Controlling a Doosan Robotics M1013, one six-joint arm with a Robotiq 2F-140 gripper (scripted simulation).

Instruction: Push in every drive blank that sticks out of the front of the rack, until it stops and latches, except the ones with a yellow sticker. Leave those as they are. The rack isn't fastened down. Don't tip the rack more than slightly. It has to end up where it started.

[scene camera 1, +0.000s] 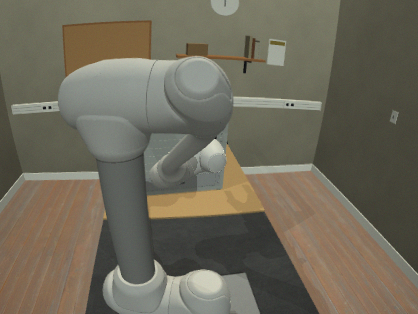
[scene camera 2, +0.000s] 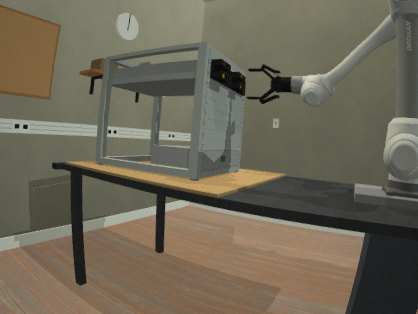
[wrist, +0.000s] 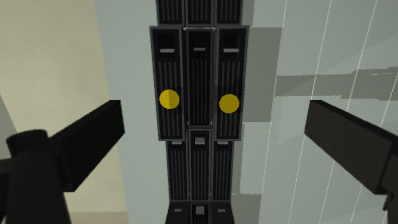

rack: scene camera 1; scene camera 2; wrist 291, 59
same spot on rack: (scene camera 1: 160, 144) = (scene camera 2: 218, 106)
